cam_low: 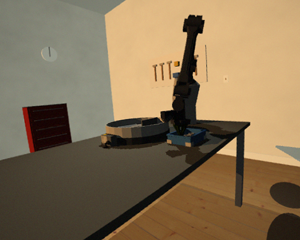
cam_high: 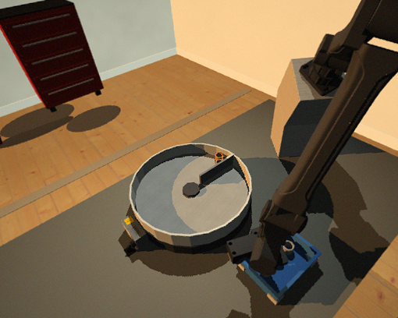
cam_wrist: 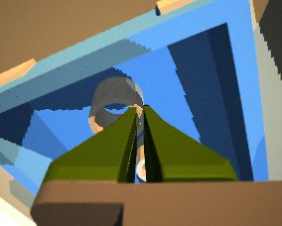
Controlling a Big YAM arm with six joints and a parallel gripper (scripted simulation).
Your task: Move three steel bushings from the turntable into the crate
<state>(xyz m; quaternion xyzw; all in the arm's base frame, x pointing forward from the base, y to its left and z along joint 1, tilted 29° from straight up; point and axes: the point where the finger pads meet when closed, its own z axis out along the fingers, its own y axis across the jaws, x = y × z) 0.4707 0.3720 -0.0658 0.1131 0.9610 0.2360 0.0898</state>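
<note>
The blue crate lies 5 cm behind my hand and 1 cm below it. The rest, counted from my hand: round turntable 33 cm to the right, 7 cm ahead, 1 cm above.
</note>
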